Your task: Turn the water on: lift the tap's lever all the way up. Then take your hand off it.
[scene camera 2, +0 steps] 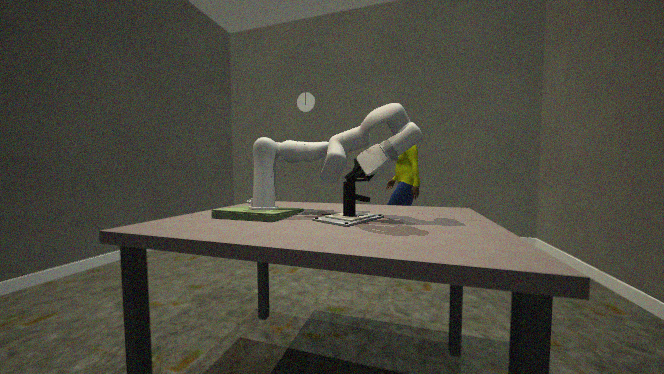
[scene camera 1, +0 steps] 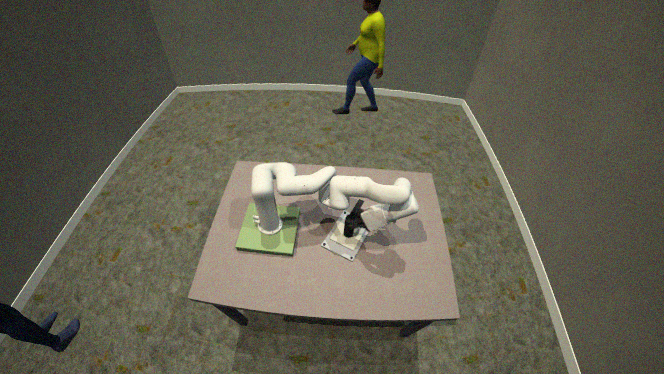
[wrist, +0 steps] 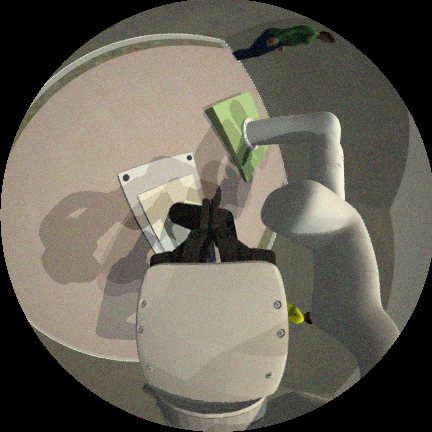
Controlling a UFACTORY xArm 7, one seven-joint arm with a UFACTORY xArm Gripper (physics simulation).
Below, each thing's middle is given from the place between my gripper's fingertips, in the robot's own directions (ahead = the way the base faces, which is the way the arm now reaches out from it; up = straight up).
Scene:
Right now my hand is 15 cm above the pale base plate (wrist: 136,180) and 4 cm to the right of it.

